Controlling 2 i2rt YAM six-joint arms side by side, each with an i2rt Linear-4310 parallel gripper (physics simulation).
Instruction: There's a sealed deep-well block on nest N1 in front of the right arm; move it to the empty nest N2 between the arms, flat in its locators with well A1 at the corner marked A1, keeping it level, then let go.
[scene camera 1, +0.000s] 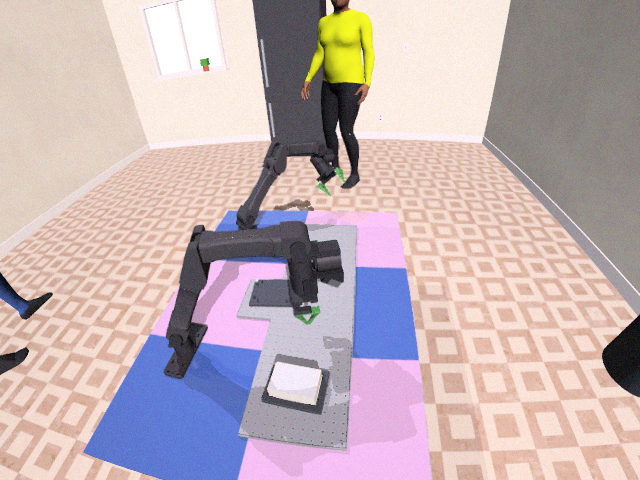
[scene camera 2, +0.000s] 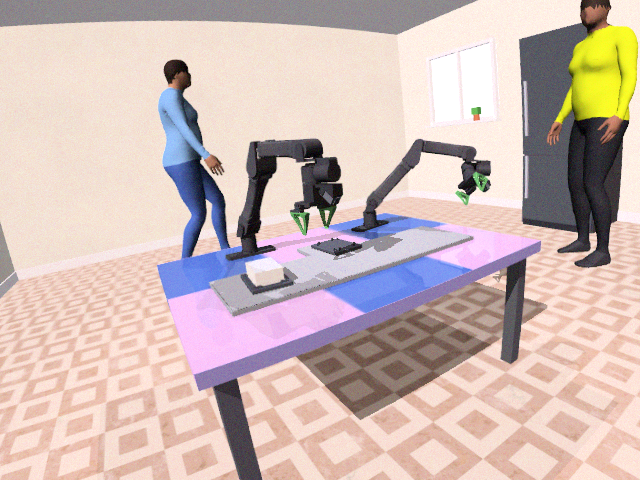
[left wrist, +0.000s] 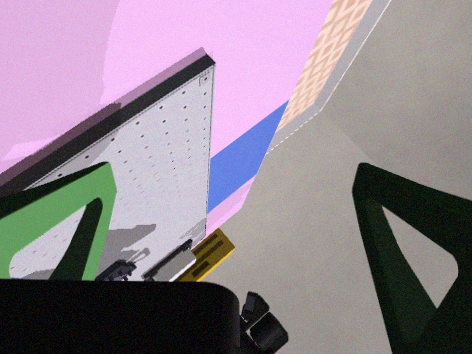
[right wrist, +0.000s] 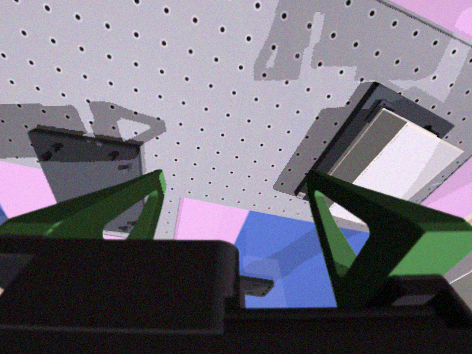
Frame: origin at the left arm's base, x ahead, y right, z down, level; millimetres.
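Seen in the pictures: left gripper, fingertip midpoint: (scene camera 1: 337, 189) (scene camera 2: 473, 197) (left wrist: 234, 176); right gripper, fingertip midpoint: (scene camera 1: 306, 310) (scene camera 2: 315, 232) (right wrist: 235, 177); left arm's base at its link origin: (scene camera 2: 370, 226); right arm's base at its link origin: (scene camera 1: 187, 349) (scene camera 2: 250, 253).
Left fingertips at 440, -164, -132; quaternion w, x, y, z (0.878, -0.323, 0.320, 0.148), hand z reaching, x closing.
Pixels of each thing's top centre, then the offset from my left fingertips to it, as dx, dy, dz. "pt": a spot on its surface instead. Level surfaces: height alone.
- white deep-well block at its top centre: (right wrist: 388, 185) (scene camera 1: 294, 379) (scene camera 2: 263, 264) (left wrist: 179, 274) -217, +880, +65
- dark nest N1 at a spot on its surface: (right wrist: 420, 107) (scene camera 1: 325, 392) pt -141, +903, +107
- Nest N2 at its top centre: (right wrist: 92, 198) (scene camera 1: 273, 289) (scene camera 2: 335, 242) -293, +521, +97
- grey perforated board at its surface level: dz +119
- blue table at its surface level: dz +132
The white deep-well block (scene camera 1: 294, 382) (scene camera 2: 265, 271) (right wrist: 400, 155) sits on the dark nest N1 (scene camera 1: 322, 400) (scene camera 2: 252, 287) (right wrist: 420, 107), near the lower end of the pegboard in scene camera 1. Nest N2 (scene camera 1: 269, 292) (scene camera 2: 336, 246) (right wrist: 85, 175) is a dark plate with small locators and holds no block; the A1 marks are too small to read. My right gripper (scene camera 1: 308, 316) (scene camera 2: 314, 230) (right wrist: 235, 177) is open and empty, above the pegboard between the two nests. My left gripper (scene camera 1: 333, 188) (scene camera 2: 474, 195) (left wrist: 234, 176) is open and empty, high beyond the board's far end.
The grey perforated board (scene camera 1: 305, 428) (scene camera 2: 413, 250) (left wrist: 150, 145) (right wrist: 210, 125) lies on the pink and blue table (scene camera 1: 382, 310) (scene camera 2: 217, 341). The right arm reaches across beside nest N2. One person in yellow stands behind the table; another in blue stands at its side.
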